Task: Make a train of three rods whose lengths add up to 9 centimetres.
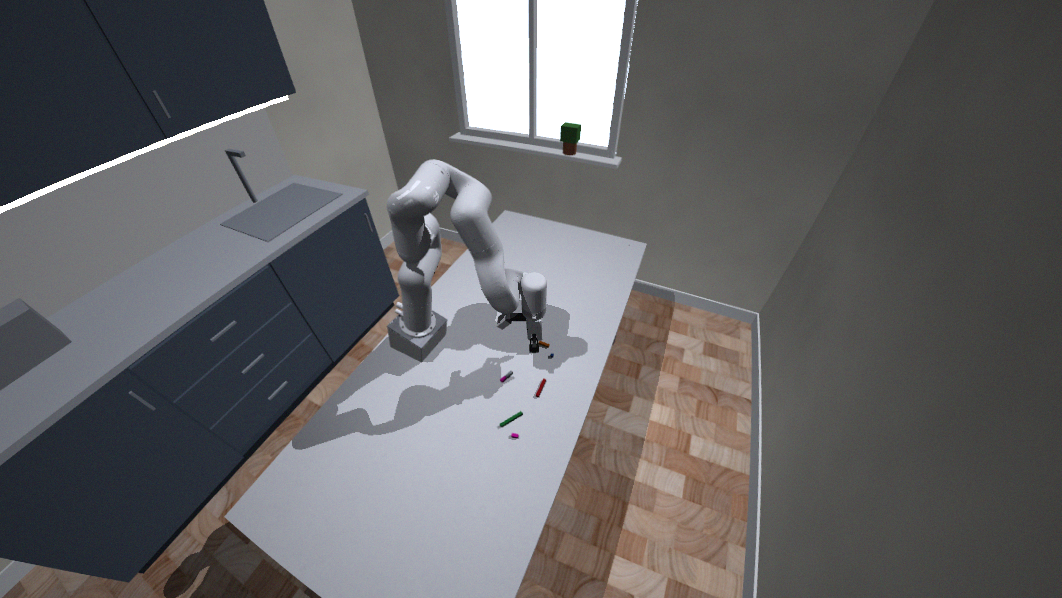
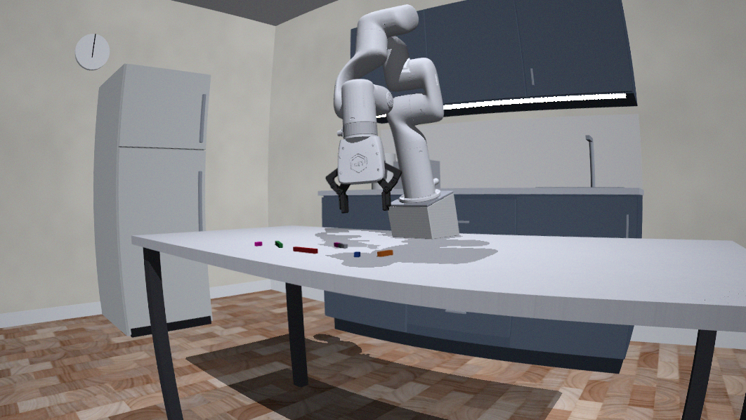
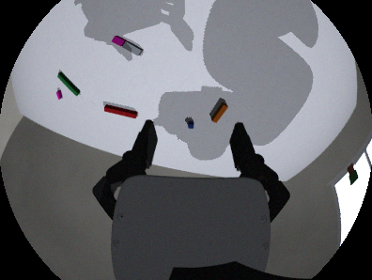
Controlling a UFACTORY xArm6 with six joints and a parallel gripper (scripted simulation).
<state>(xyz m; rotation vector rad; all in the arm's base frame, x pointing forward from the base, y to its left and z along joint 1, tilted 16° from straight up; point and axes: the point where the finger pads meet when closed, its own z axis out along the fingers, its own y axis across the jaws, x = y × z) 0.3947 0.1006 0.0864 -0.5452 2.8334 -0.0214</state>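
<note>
Now: hand 10 mm short of the orange rod, 60 mm to the right of it and 90 mm above it. Round my hand: red rod: 70 mm ahead, 120 mm to the right, 90 mm below; then small blue rod: 60 mm ahead, 20 mm to the left, 90 mm below; then grey rod: 50 mm behind, 110 mm to the right, 90 mm below.
</note>
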